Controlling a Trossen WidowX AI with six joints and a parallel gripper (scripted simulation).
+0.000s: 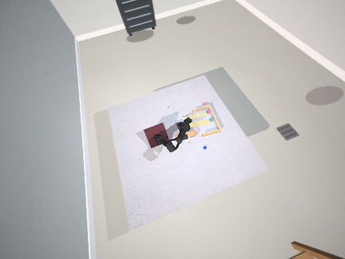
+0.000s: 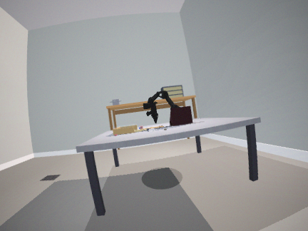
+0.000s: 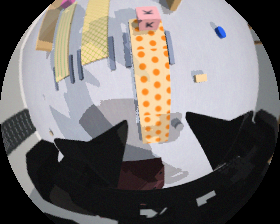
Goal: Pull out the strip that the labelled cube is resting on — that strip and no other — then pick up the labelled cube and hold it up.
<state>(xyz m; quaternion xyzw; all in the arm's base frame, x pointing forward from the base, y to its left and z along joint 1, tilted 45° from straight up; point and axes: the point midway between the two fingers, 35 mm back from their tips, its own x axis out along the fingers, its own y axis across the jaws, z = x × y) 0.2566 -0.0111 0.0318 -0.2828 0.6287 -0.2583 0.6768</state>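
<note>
The orange dotted strip is 40 mm ahead of my gripper tip and 40 mm below it. The rest, counted from my gripper tip: blue piece (170 mm ahead, 190 mm to the right, 40 mm below); then pale cube marked k (150 mm ahead, 10 mm to the right, 20 mm below).
</note>
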